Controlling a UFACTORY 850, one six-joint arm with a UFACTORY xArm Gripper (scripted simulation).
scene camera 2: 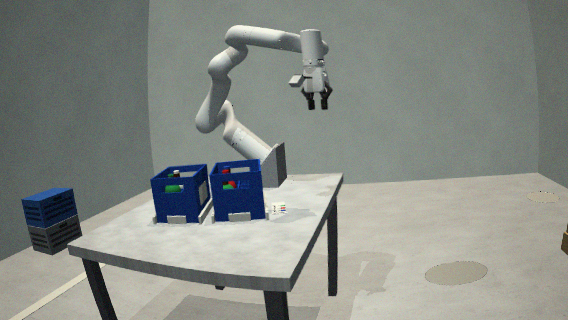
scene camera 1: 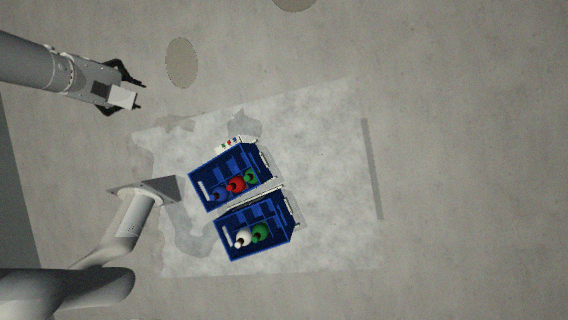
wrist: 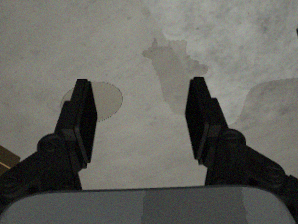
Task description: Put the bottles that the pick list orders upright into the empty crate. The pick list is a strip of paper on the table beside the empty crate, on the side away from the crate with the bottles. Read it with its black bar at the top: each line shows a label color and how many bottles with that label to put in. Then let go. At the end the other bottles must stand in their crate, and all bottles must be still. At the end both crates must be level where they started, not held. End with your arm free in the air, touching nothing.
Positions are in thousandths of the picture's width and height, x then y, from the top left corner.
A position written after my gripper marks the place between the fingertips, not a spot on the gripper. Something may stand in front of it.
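Note:
A crate (scene camera 2: 327,636) and another crate (scene camera 2: 429,623) are visible to me. My gripper (scene camera 1: 247,302) is visible as well; scene camera 2 shows the gripper (scene camera 2: 561,342), and the wrist view shows the gripper (wrist: 475,431).

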